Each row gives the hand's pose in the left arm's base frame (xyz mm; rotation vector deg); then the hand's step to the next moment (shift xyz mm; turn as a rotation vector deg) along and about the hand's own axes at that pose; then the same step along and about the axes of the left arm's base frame.
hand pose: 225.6 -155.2 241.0 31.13 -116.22 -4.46
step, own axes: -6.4 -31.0 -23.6 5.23 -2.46 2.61
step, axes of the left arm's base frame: 33.2 -21.2 -1.9 -3.48 -4.78 2.28
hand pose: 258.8 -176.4 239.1 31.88 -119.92 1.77
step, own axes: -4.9 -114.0 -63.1 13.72 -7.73 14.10
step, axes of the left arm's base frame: 97.9 -85.6 9.6 -14.39 -15.39 1.68
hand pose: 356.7 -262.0 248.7 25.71 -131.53 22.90
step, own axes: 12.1 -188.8 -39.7 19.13 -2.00 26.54
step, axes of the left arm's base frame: 98.0 -154.0 63.5 -28.11 -16.48 -3.58
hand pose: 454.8 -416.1 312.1 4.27 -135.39 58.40
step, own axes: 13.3 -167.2 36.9 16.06 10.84 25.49
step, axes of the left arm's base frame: 15.1 -141.7 95.8 -28.39 -7.15 -12.97
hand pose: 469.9 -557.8 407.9 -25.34 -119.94 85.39
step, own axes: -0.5 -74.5 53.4 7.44 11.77 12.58
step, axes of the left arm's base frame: -28.3 -66.5 56.4 -13.86 -1.62 -12.55
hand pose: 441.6 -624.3 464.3 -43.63 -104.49 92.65
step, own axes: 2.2 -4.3 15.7 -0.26 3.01 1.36
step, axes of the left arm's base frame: -13.3 -9.2 2.9 -0.72 -0.79 -3.14
